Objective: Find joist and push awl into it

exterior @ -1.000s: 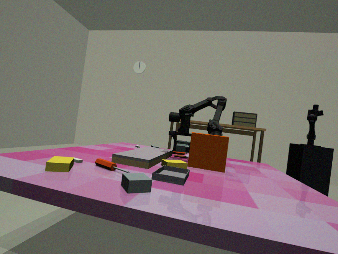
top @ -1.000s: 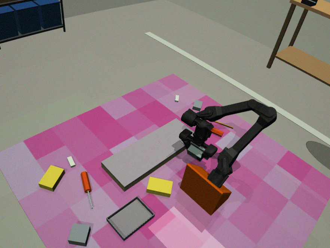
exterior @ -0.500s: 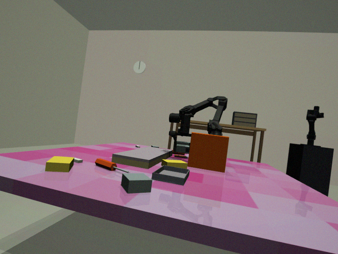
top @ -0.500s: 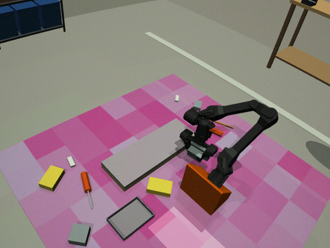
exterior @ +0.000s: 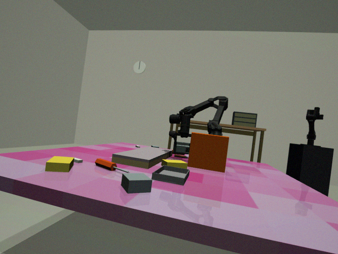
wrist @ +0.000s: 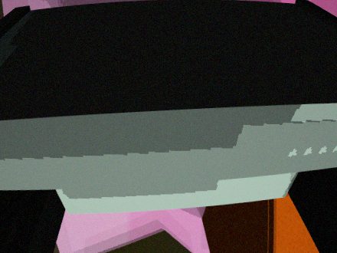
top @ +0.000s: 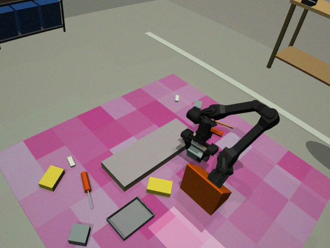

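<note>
Right now my gripper tip is 10 mm past the stud finder and 10 mm to the left of it. Round my gripper tip: indicator light 30 mm behind, 10 mm to the left; thin stick 70 mm ahead, 390 mm to the right, 70 mm below; awl 20 mm behind, 140 mm to the right, 70 mm below.
</note>
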